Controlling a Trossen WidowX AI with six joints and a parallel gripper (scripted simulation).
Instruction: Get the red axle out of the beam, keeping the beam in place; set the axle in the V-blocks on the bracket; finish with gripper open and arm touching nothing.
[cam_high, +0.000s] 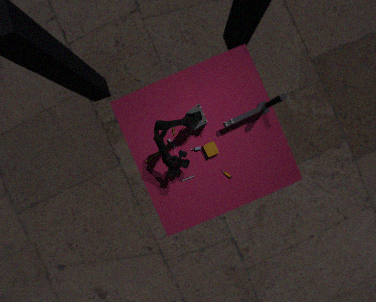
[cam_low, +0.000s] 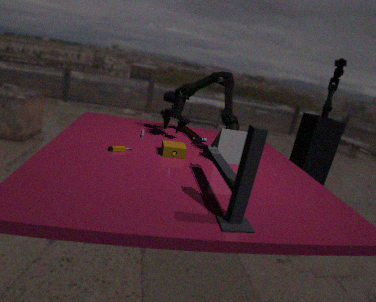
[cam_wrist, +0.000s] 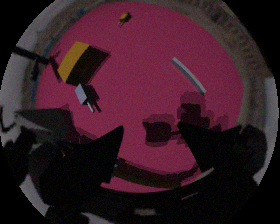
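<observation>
The upright peg is 140 mm to the left of my gripper tip, 70 mm behind it and 30 mm below it. Also, from my gripper tip: black tool (330 mm to the left, 230 mm ahead, 40 mm below); then yellow block (270 mm to the left, 20 mm below, 20 mm behind).
</observation>
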